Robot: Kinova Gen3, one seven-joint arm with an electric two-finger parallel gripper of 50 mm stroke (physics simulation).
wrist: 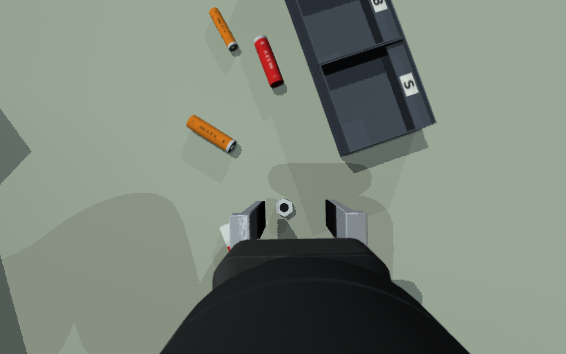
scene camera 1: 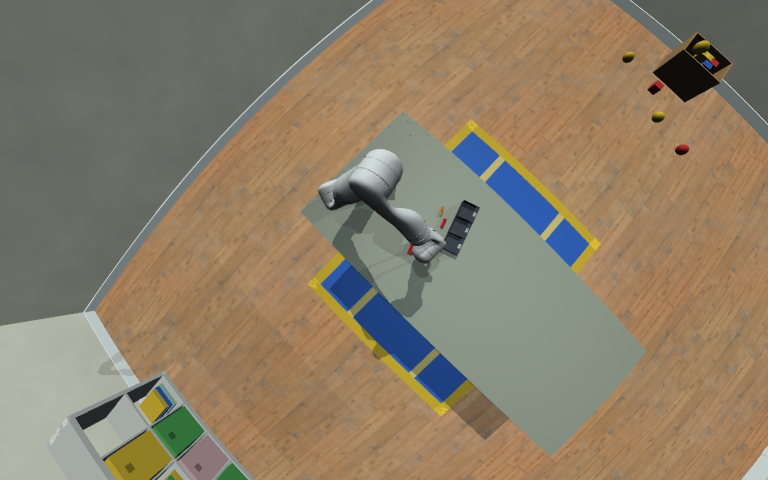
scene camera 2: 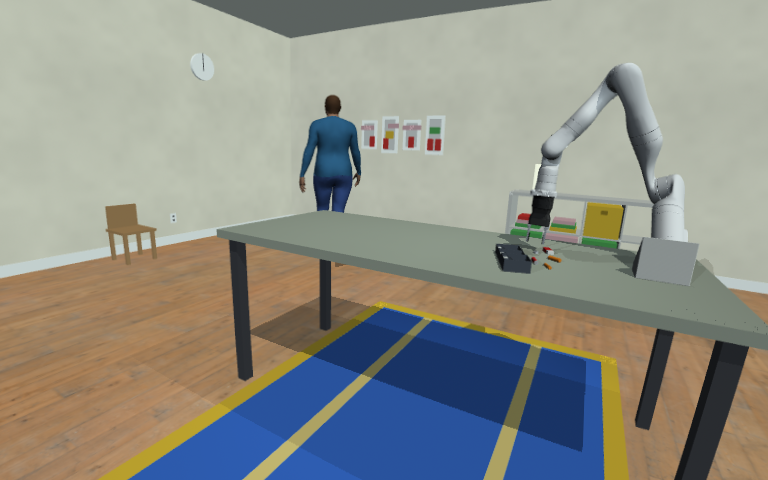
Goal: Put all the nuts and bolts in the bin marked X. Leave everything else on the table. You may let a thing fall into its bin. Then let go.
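Places are measured from the arm's base along level axes (x ahead, y left, z up), in metres.
Where they show: gripper, fingertip midpoint: (wrist: 295,213) (scene camera 2: 534,242); arm's base, link origin: (scene camera 2: 667,255).
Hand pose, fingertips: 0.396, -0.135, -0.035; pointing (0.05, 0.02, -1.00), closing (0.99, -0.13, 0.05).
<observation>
Each offset is from my fingertips to the top centre of the thing, as dx, dy, dz. "*": to the spot under its first point. Level surfaces: height alone.
A grey hex nut @[-0.009, +0.002, -0.033] (wrist: 284,207) lies on the table in the wrist view, below and between my spread fingers, nearer the left one. My gripper (wrist: 295,213) (scene camera 2: 536,241) is open and empty, low above the table. A dark three-compartment bin row @[* +0.048, +0.090, -0.030] (wrist: 327,110) (scene camera 2: 518,266) stands beyond it. The wrist view shows labels S @[* +0.123, +0.098, -0.013] (wrist: 409,84) and B @[* +0.108, +0.177, -0.013] (wrist: 379,4); the X label does not show there. The compartment at the far end @[* +0.061, +0.265, -0.034] (scene camera 1: 467,211) shows in scene camera 1, its label too small to read. No bolt can be made out.
A red battery @[-0.002, +0.150, -0.027] (wrist: 269,61) (scene camera 1: 443,223) and two orange batteries @[-0.042, +0.190, -0.031] (wrist: 223,29) @[-0.068, +0.085, -0.027] (wrist: 211,133) lie left of the bins. A red-and-white object @[-0.054, -0.036, -0.028] (wrist: 225,234) (scene camera 1: 410,249) lies partly hidden behind the left finger. A person (scene camera 2: 333,147) stands beyond the table @[dz -0.041] (scene camera 2: 368,237).
</observation>
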